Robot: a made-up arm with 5 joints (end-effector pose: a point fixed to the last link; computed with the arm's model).
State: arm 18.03 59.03 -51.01 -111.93 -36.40
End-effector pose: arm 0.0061 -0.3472 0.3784 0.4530 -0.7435 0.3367 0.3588
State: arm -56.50 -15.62 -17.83 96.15 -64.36
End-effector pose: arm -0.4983 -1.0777 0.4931 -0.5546 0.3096 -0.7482 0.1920
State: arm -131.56 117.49 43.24 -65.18 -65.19
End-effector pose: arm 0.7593 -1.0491 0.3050 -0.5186 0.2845 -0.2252 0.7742
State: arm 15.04 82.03 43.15 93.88 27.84
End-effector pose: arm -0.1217 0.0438 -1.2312 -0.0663 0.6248 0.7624 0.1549
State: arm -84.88 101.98 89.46 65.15 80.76
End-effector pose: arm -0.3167 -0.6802 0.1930 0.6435 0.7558 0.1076 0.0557
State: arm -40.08 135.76 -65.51 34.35 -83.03
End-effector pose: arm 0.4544 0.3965 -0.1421 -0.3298 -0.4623 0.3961 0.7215
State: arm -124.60 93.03 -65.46 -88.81 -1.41
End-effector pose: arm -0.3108 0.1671 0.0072 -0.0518 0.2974 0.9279 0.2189
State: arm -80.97 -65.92 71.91 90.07 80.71
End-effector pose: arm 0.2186 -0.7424 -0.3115 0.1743 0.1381 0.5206 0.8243
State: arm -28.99 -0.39 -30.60 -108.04 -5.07
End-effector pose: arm -0.1533 -0.0596 0.5040 -0.2633 -0.7146 0.3772 0.5271
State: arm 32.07 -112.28 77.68 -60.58 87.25
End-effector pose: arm -0.4403 0.2312 -0.4313 -0.2979 -0.3233 -0.5659 0.6975
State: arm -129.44 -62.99 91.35 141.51 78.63
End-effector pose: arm -0.1475 -0.8284 0.1522 0.1759 0.6309 0.3044 0.6916
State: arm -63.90 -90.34 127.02 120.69 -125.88
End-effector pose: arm 0.3086 -0.9909 -0.5818 -0.0975 0.1889 -0.6500 0.7296
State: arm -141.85 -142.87 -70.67 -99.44 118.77
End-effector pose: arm 0.1134 -0.1649 0.5515 0.6486 -0.5292 0.5469 0.0154
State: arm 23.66 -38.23 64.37 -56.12 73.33
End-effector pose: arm -0.0218 -0.3358 -0.6028 0.0980 -0.5967 -0.1390 0.7842
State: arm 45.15 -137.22 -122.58 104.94 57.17
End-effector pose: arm 0.0188 0.5049 0.3709 -0.3251 -0.7221 0.4804 0.3769
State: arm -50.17 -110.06 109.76 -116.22 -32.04
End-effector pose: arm -0.2859 -0.9190 -1.0920 -0.2623 0.8076 0.1884 0.4935
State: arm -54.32 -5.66 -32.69 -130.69 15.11
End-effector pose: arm -0.4341 0.0978 0.2901 -0.4151 -0.6130 0.6380 0.2117
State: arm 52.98 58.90 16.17 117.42 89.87
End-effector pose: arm -0.1187 0.4385 -0.7545 -0.2753 -0.4770 -0.8272 0.1119
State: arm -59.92 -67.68 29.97 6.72 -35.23
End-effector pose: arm -0.3772 -1.3169 0.1657 -0.0776 -0.3873 -0.6364 0.6625
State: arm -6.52 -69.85 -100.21 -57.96 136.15
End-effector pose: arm 0.0275 -0.1718 -0.3639 -0.1667 0.7578 0.5759 0.2574
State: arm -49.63 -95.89 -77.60 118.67 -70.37
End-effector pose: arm -0.4161 0.3884 -0.0864 -0.0561 -0.4648 0.7207 0.5112
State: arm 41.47 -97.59 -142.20 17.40 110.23
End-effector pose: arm -0.1430 0.1750 -0.2907 0.3730 0.8758 0.2172 0.2159
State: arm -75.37 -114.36 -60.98 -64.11 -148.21
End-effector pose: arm -0.3634 -0.0957 -0.0618 0.0493 0.8894 0.2309 0.3913
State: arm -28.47 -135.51 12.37 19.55 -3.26
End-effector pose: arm -0.7168 -0.4992 -0.8002 0.1022 -0.2518 -0.8755 0.3995
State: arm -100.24 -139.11 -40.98 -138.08 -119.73
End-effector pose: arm -0.2792 -0.0632 -0.2811 0.2040 0.8973 -0.3465 0.1822
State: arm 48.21 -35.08 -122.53 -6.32 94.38
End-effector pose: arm 0.2003 0.1777 -0.4608 -0.2024 0.5982 0.5738 0.5214
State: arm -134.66 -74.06 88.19 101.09 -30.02
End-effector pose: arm 0.3551 -1.2252 0.7390 -0.4118 0.1072 -0.3327 0.8416
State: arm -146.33 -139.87 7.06 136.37 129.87
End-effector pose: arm 0.1426 -0.5572 0.4300 -0.1729 -0.1705 0.6484 0.7216
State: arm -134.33 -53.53 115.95 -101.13 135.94
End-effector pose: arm -0.1004 -0.4309 0.7493 0.8068 0.4447 -0.3584 0.1514
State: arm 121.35 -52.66 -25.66 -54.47 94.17
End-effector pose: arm 0.1526 0.4169 0.0824 0.4383 -0.3204 0.2509 0.8014
